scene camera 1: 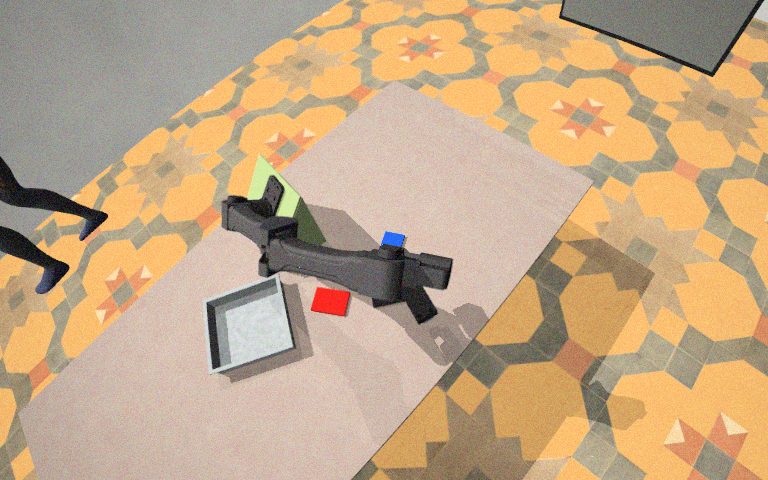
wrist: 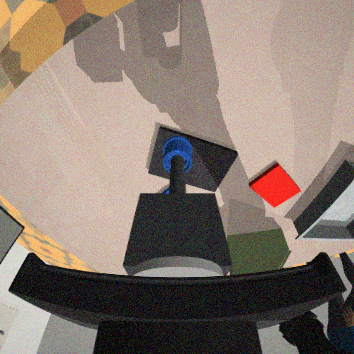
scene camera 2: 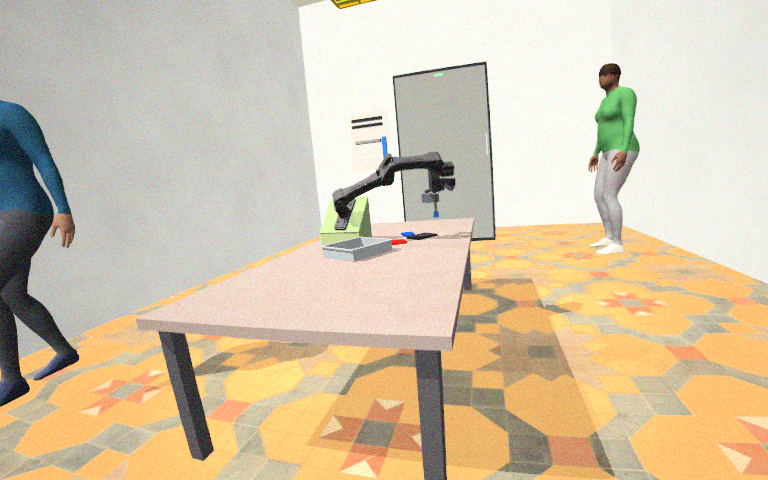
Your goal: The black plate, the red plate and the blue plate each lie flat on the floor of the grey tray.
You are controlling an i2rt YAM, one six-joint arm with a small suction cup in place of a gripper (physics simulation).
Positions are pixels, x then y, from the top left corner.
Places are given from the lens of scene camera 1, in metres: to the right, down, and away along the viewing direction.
grey tray [scene camera 1: 251, 323]: -0.39, 0.24, 1.00
red plate [scene camera 1: 330, 301]: -0.15, 0.17, 1.00
